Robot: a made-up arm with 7 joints.
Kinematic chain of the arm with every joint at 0, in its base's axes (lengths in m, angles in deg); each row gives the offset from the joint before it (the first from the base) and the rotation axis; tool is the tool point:
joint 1: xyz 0 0 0.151 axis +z
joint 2: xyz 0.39 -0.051 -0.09 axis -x
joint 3: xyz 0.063 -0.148 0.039 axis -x
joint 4: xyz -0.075 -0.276 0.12 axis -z
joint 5: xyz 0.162 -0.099 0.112 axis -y
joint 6: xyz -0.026 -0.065 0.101 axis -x
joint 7: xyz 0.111 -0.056 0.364 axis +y
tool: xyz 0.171 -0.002 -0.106
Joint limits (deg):
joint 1: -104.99..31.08
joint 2: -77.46..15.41
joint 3: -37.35..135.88
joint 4: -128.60..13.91
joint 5: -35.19..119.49
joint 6: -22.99..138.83
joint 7: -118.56..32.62
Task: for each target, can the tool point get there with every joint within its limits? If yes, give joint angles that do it. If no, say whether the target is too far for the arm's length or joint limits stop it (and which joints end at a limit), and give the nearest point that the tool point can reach.
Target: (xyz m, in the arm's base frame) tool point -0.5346 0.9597 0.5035
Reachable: no: joint limits stop it (at a limit: joint 1, joint 2, joint 4, joint 6) | nearest point -0.2601 0.7957 0.4230 | short by 0.330 m
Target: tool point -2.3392 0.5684 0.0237
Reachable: no: too far | nearest point -1.3518 -0.0012 0.0411 | short by 1.140 m
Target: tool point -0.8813 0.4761 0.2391
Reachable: no: joint limits stop it (at a limit: joint 1, joint 4, joint 6) | nearest point -0.8587 0.3638 0.2293 | short by 0.115 m
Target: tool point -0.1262 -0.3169 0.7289
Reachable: yes | joints -94.07 -8.49 47.68 -46.02 74.79 48.71 -2.72
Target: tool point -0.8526 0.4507 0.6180
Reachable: no: joint limits stop it (at a limit: joint 1, joint 2, joint 4, joint 6) | nearest point -0.8116 0.3072 0.5694 | short by 0.157 m
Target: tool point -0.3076 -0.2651 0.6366
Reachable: yes | joints -74.52 -30.45 54.38 -115.00 95.98 89.35 -43.41
